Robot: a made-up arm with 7 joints.
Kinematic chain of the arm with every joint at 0, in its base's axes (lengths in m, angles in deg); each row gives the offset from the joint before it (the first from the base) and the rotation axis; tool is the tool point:
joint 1: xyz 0 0 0.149 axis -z
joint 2: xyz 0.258 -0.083 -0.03 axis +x
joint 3: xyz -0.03 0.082 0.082 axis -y
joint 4: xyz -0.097 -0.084 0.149 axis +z
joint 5: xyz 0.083 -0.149 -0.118 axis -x
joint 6: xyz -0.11 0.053 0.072 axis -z
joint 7: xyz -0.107 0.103 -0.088 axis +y
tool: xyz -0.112 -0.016 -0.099
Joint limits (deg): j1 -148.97..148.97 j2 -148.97..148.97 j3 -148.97..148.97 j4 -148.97..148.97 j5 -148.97..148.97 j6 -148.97..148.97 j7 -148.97..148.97
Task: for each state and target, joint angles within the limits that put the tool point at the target. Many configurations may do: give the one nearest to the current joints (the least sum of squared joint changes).
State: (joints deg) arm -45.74 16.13 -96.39 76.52 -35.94 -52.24 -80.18
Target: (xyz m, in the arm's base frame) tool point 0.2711 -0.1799 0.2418
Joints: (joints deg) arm -26.43 24.87 -92.51 76.24 -30.18 -55.16 -71.53
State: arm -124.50 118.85 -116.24 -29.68 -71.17 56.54 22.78
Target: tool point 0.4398 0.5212 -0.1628
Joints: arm -86.76 120.23 -90.15 -34.66 -104.85 42.21 39.66
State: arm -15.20 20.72 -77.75 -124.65 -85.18 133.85 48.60
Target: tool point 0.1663 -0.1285 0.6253
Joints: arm -7.38 6.05 -54.94 -133.76 -100.50 137.11 60.18
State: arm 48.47 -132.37 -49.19 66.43 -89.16 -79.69 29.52
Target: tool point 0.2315 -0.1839 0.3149
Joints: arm 40.51 -133.92 -25.14 84.66 -61.62 -73.49 53.14
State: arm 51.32 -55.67 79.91 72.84 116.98 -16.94 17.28
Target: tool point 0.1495 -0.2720 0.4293
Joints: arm 76.56 -74.04 71.99 98.90 108.60 -15.05 23.42
